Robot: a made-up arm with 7 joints.
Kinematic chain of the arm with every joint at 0, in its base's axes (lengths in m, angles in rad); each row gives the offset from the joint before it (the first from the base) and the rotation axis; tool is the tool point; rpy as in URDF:
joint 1: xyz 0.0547 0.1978 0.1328 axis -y
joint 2: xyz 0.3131 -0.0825 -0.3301 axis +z
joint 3: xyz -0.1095 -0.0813 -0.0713 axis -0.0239 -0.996 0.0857
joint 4: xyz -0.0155 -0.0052 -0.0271 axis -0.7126 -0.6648 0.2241
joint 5: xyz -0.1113 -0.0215 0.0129 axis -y
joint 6: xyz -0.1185 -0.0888 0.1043 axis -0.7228 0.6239 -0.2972
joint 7: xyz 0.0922 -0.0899 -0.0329 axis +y
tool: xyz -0.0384 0.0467 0.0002 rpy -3.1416 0 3.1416
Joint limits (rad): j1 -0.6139..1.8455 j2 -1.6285..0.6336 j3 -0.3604..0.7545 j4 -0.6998..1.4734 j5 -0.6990..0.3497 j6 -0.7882..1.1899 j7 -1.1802..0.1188
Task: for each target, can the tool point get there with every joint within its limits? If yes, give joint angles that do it. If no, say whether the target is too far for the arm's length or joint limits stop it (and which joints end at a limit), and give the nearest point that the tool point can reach.
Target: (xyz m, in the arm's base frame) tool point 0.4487 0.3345 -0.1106
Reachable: yes | joints 1.0613 -1.2751 0.4288 0.9816 0.1591 0.1614 -0.1224
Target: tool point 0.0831 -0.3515 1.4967
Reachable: no: too far | nearest point 0.2452 -0.2541 0.5439 | short by 0.971 m
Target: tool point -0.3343 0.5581 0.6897
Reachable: no: joint limits stop it (at a limit: joint 1, joint 2, joint 3, joint 5, joint 6, joint 7) | nearest point 0.2317 0.4326 0.3574 | short by 0.668 m
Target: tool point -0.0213 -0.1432 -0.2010
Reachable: yes | joints -0.2299 -0.0158 -0.1084 -0.3078 -0.0418 0.4162 -0.6976
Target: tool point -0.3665 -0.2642 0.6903
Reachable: no: joint limits stop it (at a limit: joint 1, joint 2, joint 3, joint 5, joint 6) | nearest point 0.1884 -0.2354 0.4838 | short by 0.593 m
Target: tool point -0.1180 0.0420 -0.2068
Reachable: yes | joints -0.4120 -0.4645 0.2533 0.3995 -0.5405 -0.2532 -0.6055
